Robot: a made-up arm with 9 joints.
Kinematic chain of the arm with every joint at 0, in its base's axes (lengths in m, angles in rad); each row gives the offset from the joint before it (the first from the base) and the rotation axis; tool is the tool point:
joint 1: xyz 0 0 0.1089 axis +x
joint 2: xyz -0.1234 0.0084 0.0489 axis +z
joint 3: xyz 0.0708 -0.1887 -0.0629 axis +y
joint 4: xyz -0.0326 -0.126 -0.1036 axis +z
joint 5: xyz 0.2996 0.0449 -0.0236 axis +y
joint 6: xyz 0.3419 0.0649 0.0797 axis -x
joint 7: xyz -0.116 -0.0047 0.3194 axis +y
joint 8: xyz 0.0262 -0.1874 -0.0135 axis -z
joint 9: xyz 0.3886 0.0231 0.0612 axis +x
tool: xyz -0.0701 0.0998 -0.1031
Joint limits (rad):
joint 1: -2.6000..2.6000
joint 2: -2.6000..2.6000
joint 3: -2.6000..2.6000
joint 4: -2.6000..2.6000
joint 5: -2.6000..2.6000
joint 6: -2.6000..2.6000
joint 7: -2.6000..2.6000
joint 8: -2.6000..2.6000
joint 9: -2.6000..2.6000
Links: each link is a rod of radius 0.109 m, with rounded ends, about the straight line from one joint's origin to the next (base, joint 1, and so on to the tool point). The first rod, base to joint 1, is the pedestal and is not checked.
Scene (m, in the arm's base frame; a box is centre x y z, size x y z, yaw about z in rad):
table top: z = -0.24
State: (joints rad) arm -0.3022 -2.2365 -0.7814 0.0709 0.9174 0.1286 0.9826 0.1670 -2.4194
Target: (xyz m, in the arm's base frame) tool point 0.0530 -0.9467 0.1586
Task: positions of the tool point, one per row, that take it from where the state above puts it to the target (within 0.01 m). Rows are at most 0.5 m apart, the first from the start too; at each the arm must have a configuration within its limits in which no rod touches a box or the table.
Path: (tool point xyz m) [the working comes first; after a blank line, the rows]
Joints at the target: -0.0337 -1.4342 -0.5099 0.5426 1.0386 0.3686 0.6231 0.0472 -2.5919
Straight joint move there: clear.

1: -0.7922 -0.6502 0.4551
2: -0.4017 -0.9106 0.3472
3: 0.0529 -0.9467 0.1586

